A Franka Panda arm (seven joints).
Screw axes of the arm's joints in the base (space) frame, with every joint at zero. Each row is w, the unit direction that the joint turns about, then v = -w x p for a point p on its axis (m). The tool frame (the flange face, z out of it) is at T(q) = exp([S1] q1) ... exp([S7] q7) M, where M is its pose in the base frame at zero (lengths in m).
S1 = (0, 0, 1, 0, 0, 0)
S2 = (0, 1, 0, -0.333, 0, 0)
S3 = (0, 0, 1, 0, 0, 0)
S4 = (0, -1, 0, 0.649, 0, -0.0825)
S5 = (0, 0, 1, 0, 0, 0)
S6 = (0, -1, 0, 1.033, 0, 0)
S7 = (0, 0, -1, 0, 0.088, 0)
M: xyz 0.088 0 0.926 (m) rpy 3.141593 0 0 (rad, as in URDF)
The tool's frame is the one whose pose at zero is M.
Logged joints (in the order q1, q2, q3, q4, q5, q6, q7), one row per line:
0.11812 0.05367 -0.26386 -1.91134 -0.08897 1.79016 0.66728
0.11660 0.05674 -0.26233 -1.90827 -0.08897 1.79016 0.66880
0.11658 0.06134 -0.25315 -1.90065 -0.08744 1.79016 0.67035
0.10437 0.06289 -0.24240 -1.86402 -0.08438 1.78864 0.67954
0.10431 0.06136 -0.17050 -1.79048 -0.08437 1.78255 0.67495
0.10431 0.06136 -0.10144 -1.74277 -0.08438 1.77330 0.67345
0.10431 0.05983 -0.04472 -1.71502 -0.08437 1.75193 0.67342
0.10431 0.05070 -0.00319 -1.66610 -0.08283 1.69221 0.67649
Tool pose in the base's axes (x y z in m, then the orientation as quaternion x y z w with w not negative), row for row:
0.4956 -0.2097 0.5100 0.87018 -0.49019 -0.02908 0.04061
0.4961 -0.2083 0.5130 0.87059 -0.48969 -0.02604 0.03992
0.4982 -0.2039 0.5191 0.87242 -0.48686 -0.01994 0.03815
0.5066 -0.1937 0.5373 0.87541 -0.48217 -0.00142 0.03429
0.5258 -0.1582 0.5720 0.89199 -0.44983 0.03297 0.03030
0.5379 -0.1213 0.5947 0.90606 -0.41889 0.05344 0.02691
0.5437 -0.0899 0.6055 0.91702 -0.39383 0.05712 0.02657
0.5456 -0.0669 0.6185 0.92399 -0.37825 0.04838 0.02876
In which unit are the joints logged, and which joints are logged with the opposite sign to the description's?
The joints are logged in radians. Opposite sign: q1, q2.
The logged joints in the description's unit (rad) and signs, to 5 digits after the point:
-0.11812 -0.05367 -0.26386 -1.91134 -0.08897 1.79016 0.66728
-0.11660 -0.05674 -0.26233 -1.90827 -0.08897 1.79016 0.66880
-0.11658 -0.06134 -0.25315 -1.90065 -0.08744 1.79016 0.67035
-0.10437 -0.06289 -0.24240 -1.86402 -0.08438 1.78864 0.67954
-0.10431 -0.06136 -0.17050 -1.79048 -0.08437 1.78255 0.67495
-0.10431 -0.06136 -0.10144 -1.74277 -0.08438 1.77330 0.67345
-0.10431 -0.05983 -0.04472 -1.71502 -0.08437 1.75193 0.67342
-0.10431 -0.05070 -0.00319 -1.66610 -0.08283 1.69221 0.67649

